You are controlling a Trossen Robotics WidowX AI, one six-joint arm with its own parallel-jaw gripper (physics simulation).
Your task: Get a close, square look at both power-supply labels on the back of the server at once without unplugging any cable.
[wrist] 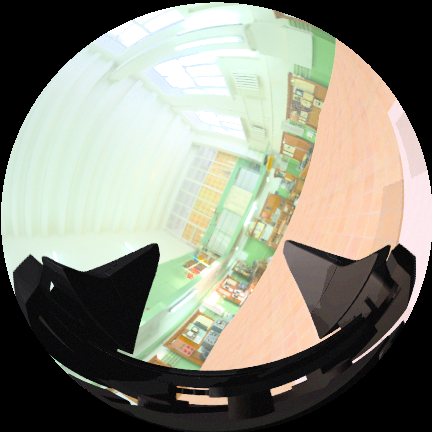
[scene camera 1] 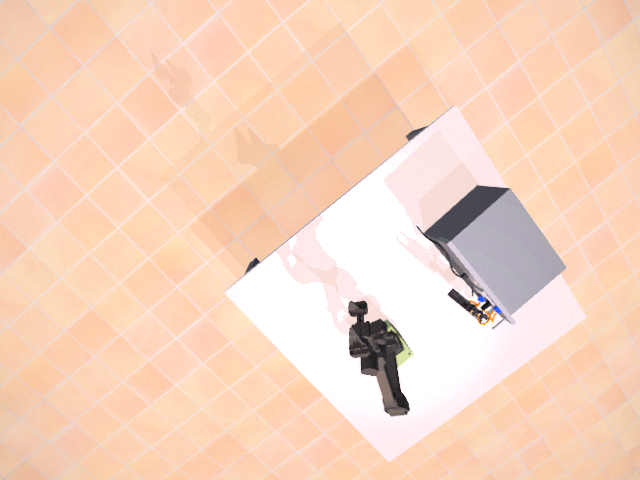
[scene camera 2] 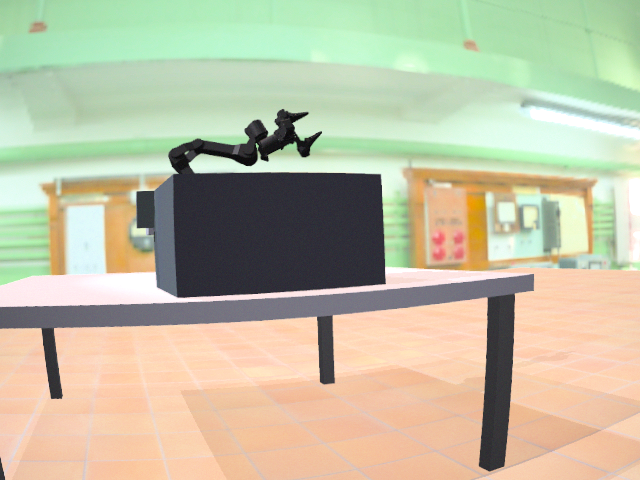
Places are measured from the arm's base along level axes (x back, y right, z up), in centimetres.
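Where they show: gripper, fingertip midpoint: (wrist: 223, 249) (scene camera 1: 350, 314) (scene camera 2: 315, 122); arm's base at its link origin: (scene camera 1: 395, 347).
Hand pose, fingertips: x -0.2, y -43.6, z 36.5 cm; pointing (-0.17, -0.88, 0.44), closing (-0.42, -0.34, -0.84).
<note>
Things, the pixels of their top centre, and the offset from my fingertips. "spot": a spot on its surface instead. Level surfaces: height alone.
- white table at its surface level: dz -50.3 cm
- dark bar at a spot on its surface: (scene camera 1: 459, 298) spot: dz -33.8, dx -34.6, dy +41.9 cm
- dark block at a spot on its surface: (scene camera 2: 145, 209) spot: dz -31.6, dx -46.7, dy +61.1 cm
The server (scene camera 1: 509, 253) (scene camera 2: 279, 235) is a large grey box standing near one edge of the table. Its cabled side faces the arm in scene camera 1, with dark cables (scene camera 1: 454, 269) along it and orange cables (scene camera 1: 483, 318) with blue plugs (scene camera 1: 497, 310) near one end. The two power-supply labels cannot be made out in any view. My gripper (scene camera 2: 314, 122) (wrist: 223, 249) is open and empty, raised high and apart from the server. The wrist view looks across the room, with floor and a strip of table at the right; the server does not show there.
The white table (scene camera 1: 356, 248) (scene camera 2: 444, 279) carries the arm (scene camera 1: 391, 384) (scene camera 2: 219, 149) and a green plate (scene camera 1: 404, 358) beside the arm. A dark bar (scene camera 1: 459, 298) lies between the arm and server, close to the orange cables. A dark block (scene camera 2: 145, 209) sticks out past the server's left side in scene camera 2.
</note>
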